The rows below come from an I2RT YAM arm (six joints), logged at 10 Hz.
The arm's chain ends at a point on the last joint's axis. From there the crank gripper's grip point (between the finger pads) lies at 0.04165 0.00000 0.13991 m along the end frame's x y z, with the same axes.
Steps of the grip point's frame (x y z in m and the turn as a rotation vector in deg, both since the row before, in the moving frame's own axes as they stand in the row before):
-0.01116 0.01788 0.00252 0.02 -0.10 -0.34
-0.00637 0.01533 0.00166 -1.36 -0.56 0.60
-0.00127 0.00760 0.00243 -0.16 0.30 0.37
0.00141 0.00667 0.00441 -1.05 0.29 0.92
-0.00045 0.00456 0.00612 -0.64 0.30 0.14
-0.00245 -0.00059 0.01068 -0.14 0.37 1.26
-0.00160 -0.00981 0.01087 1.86 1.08 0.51
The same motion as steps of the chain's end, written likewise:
-0.01091 0.01818 0.00245 0.02 -0.10 -0.34
-0.00498 0.01158 0.00130 -1.36 -0.56 0.60
-0.00200 0.00694 0.00265 -0.16 0.30 0.37
0.00073 0.00343 0.00465 -1.05 0.29 0.92
-0.00118 0.00290 0.00635 -0.64 0.30 0.14
-0.00334 -0.00186 0.01095 -0.14 0.37 1.26
-0.00425 -0.00566 0.01175 1.86 1.08 0.51

